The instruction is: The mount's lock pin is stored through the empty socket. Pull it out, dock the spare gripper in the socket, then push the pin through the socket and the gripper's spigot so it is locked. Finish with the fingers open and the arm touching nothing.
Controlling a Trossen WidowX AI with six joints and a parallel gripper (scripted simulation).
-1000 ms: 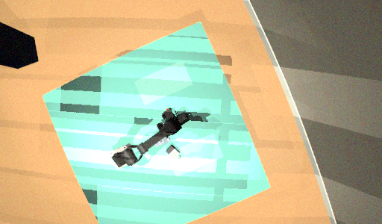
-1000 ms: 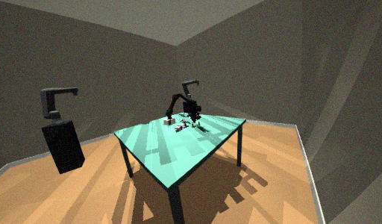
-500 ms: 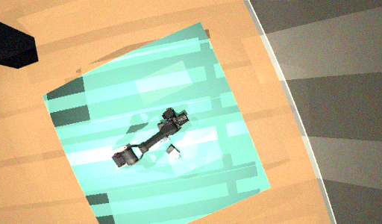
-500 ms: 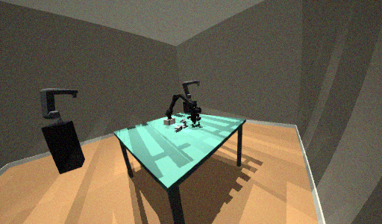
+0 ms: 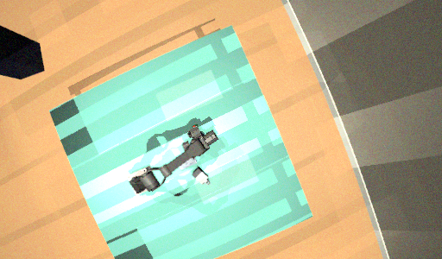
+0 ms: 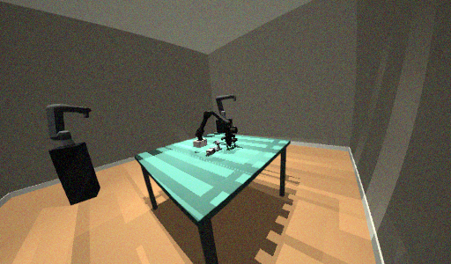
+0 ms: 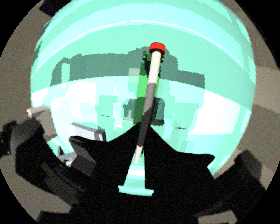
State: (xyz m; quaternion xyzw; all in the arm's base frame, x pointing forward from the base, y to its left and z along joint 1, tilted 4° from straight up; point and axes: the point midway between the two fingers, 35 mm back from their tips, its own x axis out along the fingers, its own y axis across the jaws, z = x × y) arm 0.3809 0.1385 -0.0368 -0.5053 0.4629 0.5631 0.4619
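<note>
My gripper tip is 2 cm to the right of the green bar. Also, from my gripper tip: spare gripper: 5 cm behind, 22 cm to the right; then grey mount: 10 cm behind, 10 cm to the right, 3 cm above.
</note>
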